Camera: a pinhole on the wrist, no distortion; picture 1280 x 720 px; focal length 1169.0 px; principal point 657.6 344.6 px. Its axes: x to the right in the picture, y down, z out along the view. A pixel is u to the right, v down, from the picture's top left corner.
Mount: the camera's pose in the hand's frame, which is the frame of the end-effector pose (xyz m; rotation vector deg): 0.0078 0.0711 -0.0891 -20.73 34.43 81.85
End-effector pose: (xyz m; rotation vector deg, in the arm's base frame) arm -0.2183 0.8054 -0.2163 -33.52 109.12 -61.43
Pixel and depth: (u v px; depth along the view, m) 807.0 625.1 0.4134
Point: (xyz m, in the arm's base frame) -0.0161 0.9071 -0.5780
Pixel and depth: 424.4 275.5 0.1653
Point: -0.1883 0.8175 -0.3704
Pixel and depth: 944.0 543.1 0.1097
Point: -0.2341 0.8883 -0.3511
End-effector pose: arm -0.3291 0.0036 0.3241 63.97 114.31 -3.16
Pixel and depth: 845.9 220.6 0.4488
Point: 0.0540 0.2354 0.2150
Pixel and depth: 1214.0 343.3 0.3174
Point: -0.0259 0.2453 0.3537
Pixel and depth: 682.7 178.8 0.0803
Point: -0.2702 0.1077 0.3588
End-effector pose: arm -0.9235 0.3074 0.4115 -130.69 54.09 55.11
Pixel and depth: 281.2 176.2 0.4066
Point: -1.1283 0.3314 0.0877
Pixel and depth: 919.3 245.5 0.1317
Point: -1.0276 0.1804 0.3534
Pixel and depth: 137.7 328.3 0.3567
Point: -1.1197 0.3738 0.1530
